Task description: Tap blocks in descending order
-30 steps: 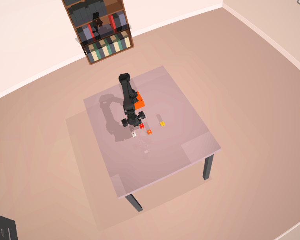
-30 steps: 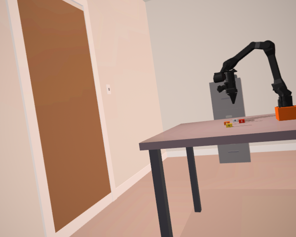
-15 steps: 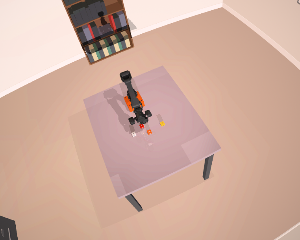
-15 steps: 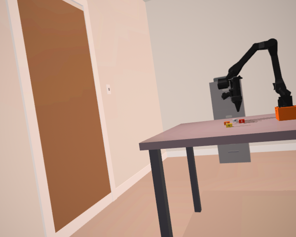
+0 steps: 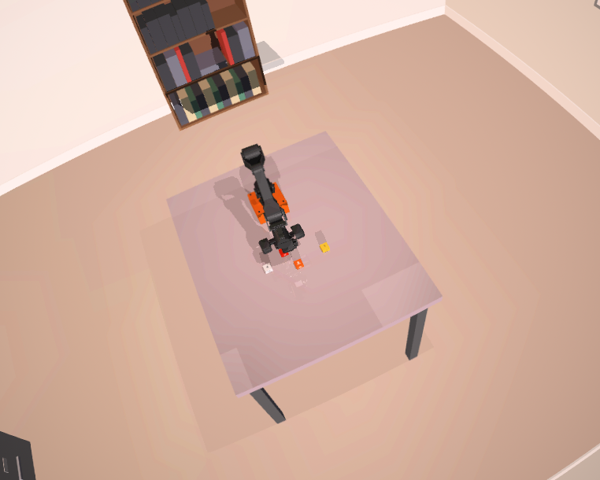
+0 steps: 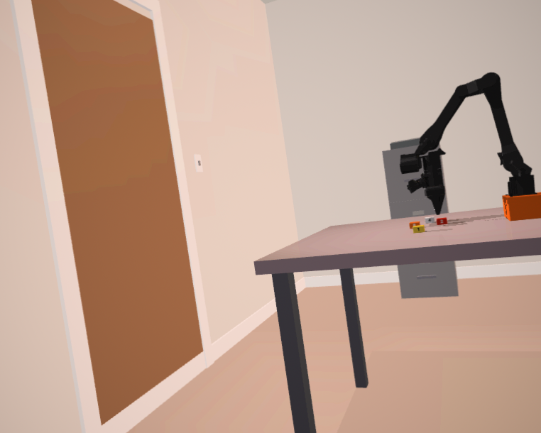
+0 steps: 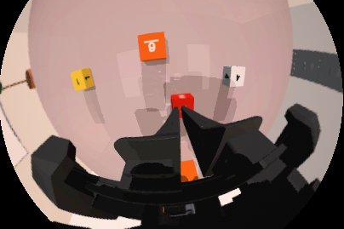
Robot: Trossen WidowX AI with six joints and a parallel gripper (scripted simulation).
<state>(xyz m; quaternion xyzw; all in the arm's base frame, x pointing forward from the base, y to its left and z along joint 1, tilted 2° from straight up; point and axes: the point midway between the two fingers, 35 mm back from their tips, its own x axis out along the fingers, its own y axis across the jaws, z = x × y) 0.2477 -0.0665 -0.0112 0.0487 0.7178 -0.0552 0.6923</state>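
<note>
The red block lies 2 cm below my gripper tip, 1 cm to the right of it and 1 cm behind it. The rest, counted from my gripper tip: yellow block 15 cm to the left, 8 cm ahead, 2 cm below; then white block 10 cm to the right, 2 cm below, 2 cm ahead; then orange block 8 cm ahead, 2 cm below, 1 cm to the left.
</note>
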